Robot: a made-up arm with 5 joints. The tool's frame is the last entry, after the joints.
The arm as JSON. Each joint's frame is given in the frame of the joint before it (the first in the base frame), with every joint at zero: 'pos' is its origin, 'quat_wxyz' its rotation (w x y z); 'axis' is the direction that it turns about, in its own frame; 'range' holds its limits. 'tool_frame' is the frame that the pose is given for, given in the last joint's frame.
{
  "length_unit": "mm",
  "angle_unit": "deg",
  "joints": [
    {
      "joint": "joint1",
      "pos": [
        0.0,
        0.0,
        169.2
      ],
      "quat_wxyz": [
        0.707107,
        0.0,
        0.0,
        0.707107
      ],
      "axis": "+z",
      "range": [
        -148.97,
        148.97
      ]
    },
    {
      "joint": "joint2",
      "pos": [
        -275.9,
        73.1,
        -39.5
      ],
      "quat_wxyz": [
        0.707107,
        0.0,
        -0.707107,
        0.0
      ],
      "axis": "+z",
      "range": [
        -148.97,
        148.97
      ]
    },
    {
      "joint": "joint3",
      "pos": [
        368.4,
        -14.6,
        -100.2
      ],
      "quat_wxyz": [
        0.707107,
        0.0,
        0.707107,
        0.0
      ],
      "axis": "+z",
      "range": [
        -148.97,
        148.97
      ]
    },
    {
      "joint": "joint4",
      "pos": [
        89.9,
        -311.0,
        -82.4
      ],
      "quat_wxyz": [
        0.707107,
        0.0,
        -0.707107,
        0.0
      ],
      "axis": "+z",
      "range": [
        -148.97,
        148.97
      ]
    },
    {
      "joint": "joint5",
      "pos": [
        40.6,
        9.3,
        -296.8
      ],
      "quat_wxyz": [
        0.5,
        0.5,
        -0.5,
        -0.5
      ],
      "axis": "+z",
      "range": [
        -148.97,
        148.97
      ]
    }
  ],
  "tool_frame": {
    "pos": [
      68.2,
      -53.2,
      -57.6
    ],
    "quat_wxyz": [
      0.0,
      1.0,
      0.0,
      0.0
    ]
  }
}
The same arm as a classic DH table. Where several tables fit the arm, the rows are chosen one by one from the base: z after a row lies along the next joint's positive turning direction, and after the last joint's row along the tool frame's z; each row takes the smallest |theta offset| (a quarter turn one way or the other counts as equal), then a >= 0, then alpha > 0; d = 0 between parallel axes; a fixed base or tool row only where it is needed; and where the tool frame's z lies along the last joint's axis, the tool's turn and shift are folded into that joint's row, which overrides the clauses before.
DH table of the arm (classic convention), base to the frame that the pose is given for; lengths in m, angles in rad. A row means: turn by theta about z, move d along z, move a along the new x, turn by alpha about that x. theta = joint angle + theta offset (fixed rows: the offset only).
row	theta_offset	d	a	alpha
joint1	0	0.1297	-0.0731	1.5708
joint2	0	0.1757	0.0146	-1.5708
joint3	0	0.286	0.311	1.5708
joint4	0	-0.3867	-0.0093	1.5708
joint5	-0.6625	0	0.0865	3.1416
tool (fixed)	-0.6625	0.0982	0	0
Joint limits (rad, base to tool): -2.6..2.6 -2.6..2.6 -2.6..2.6 -2.6..2.6 -2.6..2.6

